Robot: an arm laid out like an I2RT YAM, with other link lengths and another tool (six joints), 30 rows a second.
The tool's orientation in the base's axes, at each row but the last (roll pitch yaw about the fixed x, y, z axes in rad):
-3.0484 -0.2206 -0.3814
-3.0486 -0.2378 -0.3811
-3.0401 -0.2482 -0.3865
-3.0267 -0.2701 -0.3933
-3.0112 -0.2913 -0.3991
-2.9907 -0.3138 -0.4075
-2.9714 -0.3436 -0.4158
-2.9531 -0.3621 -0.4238
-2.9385 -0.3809 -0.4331
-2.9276 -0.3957 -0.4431
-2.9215 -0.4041 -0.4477
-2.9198 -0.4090 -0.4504
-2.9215 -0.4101 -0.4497
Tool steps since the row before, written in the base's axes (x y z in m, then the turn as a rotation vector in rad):
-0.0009 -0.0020 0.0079 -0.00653 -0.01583 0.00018
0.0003 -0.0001 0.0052 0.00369 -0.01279 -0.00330
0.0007 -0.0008 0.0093 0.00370 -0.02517 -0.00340
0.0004 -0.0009 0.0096 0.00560 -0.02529 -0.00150
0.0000 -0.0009 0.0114 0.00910 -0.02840 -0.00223
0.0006 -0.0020 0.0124 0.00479 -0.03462 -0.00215
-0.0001 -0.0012 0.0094 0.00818 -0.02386 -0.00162
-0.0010 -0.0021 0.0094 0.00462 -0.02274 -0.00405
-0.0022 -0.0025 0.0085 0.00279 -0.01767 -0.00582
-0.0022 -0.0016 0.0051 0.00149 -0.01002 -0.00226
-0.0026 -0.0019 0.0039 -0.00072 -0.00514 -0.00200
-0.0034 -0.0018 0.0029 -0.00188 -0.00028 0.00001
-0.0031 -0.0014 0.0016 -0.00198 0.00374 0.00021
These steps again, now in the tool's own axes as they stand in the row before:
0.0016 0.0015 -0.0079 -0.00013 0.01703 -0.00181
0.0015 -0.0005 -0.0050 0.00717 0.01093 0.00414
0.0032 -0.0004 -0.0088 0.01168 0.02246 0.00421
0.0033 -0.0004 -0.0091 0.01393 0.02169 0.00294
0.0036 -0.0006 -0.0108 0.01796 0.02344 0.00471
0.0051 -0.0001 -0.0115 0.01657 0.03070 0.00306
0.0035 -0.0004 -0.0088 0.01557 0.01949 0.00405
0.0033 0.0006 -0.0091 0.01125 0.02010 0.00491
0.0023 0.0015 -0.0087 0.00707 0.01640 0.00592
0.0008 0.0012 -0.0056 0.00433 0.00913 0.00238
0.0001 0.0019 -0.0047 0.00066 0.00536 0.00132
-0.0009 0.0022 -0.0042 -0.00144 0.00090 -0.00085
-0.0014 0.0020 -0.0029 -0.00304 -0.00279 -0.00097

